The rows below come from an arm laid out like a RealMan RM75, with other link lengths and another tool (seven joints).
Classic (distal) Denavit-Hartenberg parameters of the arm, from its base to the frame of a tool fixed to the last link. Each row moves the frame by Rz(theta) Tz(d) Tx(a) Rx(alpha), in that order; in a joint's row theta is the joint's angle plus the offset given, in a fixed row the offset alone. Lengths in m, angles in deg.
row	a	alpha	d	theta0
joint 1	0	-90	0.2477	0
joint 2	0	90	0	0
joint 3	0	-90	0.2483	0
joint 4	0	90	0	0
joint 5	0	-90	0.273	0
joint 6	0	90	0	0
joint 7	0.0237	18.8	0.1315	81.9
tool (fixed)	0	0	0.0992	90
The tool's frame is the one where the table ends.
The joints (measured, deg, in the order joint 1, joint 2, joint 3, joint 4, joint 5, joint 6, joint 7), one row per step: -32.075, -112.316, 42.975, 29.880, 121.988, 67.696, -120.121; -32.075, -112.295, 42.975, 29.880, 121.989, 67.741, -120.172; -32.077, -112.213, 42.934, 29.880, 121.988, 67.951, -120.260; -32.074, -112.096, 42.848, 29.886, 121.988, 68.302, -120.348; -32.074, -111.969, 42.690, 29.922, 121.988, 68.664, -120.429; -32.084, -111.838, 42.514, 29.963, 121.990, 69.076, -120.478; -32.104, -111.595, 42.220, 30.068, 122.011, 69.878, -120.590; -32.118, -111.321, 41.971, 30.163, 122.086, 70.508, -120.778; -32.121, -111.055, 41.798, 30.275, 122.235, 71.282, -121.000; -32.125, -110.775, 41.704, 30.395, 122.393, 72.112, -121.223; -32.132, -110.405, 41.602, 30.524, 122.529, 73.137, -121.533; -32.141, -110.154, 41.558, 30.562, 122.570, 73.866, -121.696; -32.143, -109.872, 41.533, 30.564, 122.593, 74.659, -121.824; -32.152, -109.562, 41.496, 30.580, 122.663, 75.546, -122.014; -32.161, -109.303, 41.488, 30.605, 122.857, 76.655, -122.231
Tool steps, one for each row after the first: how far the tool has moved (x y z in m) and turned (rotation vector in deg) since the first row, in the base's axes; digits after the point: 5 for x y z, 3 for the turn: 0.00001, -0.00004, 0.00014, -0.023, -0.033, 0.030; 0.00017, -0.00025, 0.00077, -0.103, -0.149, 0.052; 0.00050, -0.00068, 0.00171, -0.232, -0.336, 0.047; 0.00086, -0.00088, 0.00313, -0.290, -0.538, 0.036; 0.00143, -0.00112, 0.00460, -0.366, -0.754, -0.026; 0.00264, -0.00164, 0.00727, -0.557, -1.142, -0.168; 0.00308, -0.00188, 0.01018, -0.678, -1.380, -0.192; 0.00372, -0.00278, 0.01251, -1.010, -1.618, -0.254; 0.00451, -0.00393, 0.01463, -1.443, -1.823, -0.364; 0.00550, -0.00527, 0.01745, -1.956, -2.117, -0.463; 0.00636, -0.00638, 0.01910, -2.348, -2.364, -0.565; 0.00722, -0.00778, 0.02074, -2.799, -2.627, -0.695; 0.00813, -0.00935, 0.02258, -3.321, -2.907, -0.805; 0.00947, -0.01193, 0.02341, -4.138, -3.250, -0.956
